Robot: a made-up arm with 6 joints. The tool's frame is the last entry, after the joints. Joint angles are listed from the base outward.
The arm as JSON. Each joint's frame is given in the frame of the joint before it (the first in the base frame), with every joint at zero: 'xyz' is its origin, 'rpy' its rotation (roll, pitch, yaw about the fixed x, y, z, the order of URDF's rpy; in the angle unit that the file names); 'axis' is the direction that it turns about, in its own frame. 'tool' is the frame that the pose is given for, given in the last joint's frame.
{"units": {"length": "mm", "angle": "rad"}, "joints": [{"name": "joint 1", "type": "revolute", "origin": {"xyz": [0.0, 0.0, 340.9], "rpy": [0.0, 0.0, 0.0]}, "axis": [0.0, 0.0, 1.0]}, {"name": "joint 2", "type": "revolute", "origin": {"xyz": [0.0, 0.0, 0.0], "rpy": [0.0, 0.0, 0.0]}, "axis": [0.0, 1.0, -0.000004]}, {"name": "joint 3", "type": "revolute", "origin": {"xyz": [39.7, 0.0, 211.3], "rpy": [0.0, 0.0, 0.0]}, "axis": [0.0, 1.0, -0.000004]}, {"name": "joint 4", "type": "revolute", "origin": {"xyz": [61.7, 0.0, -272.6], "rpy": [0.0, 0.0, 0.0]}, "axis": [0.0, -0.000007, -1.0]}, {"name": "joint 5", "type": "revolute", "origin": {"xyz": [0.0, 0.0, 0.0], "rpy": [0.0, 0.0, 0.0]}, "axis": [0.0, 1.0, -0.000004]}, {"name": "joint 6", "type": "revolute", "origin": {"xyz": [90.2, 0.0, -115.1], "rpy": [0.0, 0.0, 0.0]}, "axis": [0.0, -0.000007, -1.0]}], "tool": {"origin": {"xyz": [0.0, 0.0, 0.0], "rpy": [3.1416, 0.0, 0.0]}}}
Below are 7 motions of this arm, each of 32 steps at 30 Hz.
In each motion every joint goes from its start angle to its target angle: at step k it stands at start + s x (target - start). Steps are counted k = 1, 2, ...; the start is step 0. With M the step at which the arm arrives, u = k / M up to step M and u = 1 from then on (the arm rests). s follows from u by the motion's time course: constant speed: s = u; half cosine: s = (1 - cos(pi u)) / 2; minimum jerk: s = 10 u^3 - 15 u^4 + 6 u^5.
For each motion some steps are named. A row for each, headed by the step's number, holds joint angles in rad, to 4 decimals.
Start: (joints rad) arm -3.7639 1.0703 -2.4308 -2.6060 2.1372 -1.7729
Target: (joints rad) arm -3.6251 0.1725 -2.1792 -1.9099 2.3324 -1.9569
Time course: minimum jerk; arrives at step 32
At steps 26, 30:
26: -3.6319 0.2163 -2.1915 -1.9438 2.3229 -1.9479
30: -3.6254 0.1745 -2.1798 -1.9114 2.3320 -1.9565

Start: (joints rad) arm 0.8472 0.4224 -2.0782 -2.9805 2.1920 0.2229
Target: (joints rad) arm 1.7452 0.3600 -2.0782 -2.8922 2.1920 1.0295
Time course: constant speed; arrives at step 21
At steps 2, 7, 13, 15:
2: 0.9327 0.4165 -2.0782 -2.9721 2.1920 0.2997
7: 1.1465 0.4016 -2.0782 -2.9511 2.1920 0.4918
13: 1.4031 0.3838 -2.0782 -2.9258 2.1920 0.7222
15: 1.4886 0.3778 -2.0782 -2.9174 2.1920 0.7990

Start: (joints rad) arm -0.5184 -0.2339 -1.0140 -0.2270 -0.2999 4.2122
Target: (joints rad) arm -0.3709 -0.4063 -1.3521 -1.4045 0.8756 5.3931
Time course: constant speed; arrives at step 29
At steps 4, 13, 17, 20, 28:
4: -0.4981 -0.2577 -1.0606 -0.3894 -0.1378 4.3751
13: -0.4523 -0.3112 -1.1656 -0.7548 0.2270 4.7416
17: -0.4319 -0.3350 -1.2122 -0.9173 0.3892 4.9045
20: -0.4167 -0.3528 -1.2472 -1.0391 0.5108 5.0266
28: -0.3760 -0.4004 -1.3404 -1.3639 0.8351 5.3524

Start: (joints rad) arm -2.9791 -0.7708 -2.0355 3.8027 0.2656 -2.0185
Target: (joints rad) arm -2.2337 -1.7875 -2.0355 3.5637 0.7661 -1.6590
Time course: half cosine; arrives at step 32
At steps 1, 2, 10, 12, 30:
1: -2.9773 -0.7732 -2.0355 3.8021 0.2668 -2.0176
2: -2.9719 -0.7806 -2.0355 3.8004 0.2704 -2.0150
10: -2.8135 -0.9967 -2.0355 3.7496 0.3768 -1.9386
12: -2.7490 -1.0846 -2.0355 3.7289 0.4201 -1.9075
30: -2.2409 -1.7777 -2.0355 3.5660 0.7613 -1.6625

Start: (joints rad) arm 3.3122 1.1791 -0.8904 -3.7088 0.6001 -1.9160
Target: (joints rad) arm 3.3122 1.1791 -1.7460 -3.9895 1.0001 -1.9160
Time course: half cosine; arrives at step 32
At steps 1, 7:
1: 3.3122 1.1791 -0.8925 -3.7095 0.6011 -1.9160
7: 3.3122 1.1791 -0.9875 -3.7407 0.6455 -1.9160

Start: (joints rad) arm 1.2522 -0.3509 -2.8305 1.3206 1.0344 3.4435
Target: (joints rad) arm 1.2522 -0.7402 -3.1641 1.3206 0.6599 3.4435
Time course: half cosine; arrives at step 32
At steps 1, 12, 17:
1: 1.2522 -0.3518 -2.8313 1.3206 1.0335 3.4435
12: 1.2522 -0.4711 -2.9335 1.3206 0.9188 3.4435
17: 1.2522 -0.5646 -3.0136 1.3206 0.8288 3.4435

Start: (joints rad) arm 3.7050 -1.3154 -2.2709 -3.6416 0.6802 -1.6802
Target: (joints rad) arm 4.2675 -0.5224 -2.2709 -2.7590 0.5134 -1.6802
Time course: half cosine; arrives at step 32
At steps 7, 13, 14, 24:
7: 3.7688 -1.2254 -2.2709 -3.5414 0.6613 -1.6802
13: 3.9046 -1.0340 -2.2709 -3.3284 0.6210 -1.6802
14: 3.9314 -0.9963 -2.2709 -3.2864 0.6131 -1.6802
24: 4.1851 -0.6385 -2.2709 -2.8883 0.5378 -1.6802

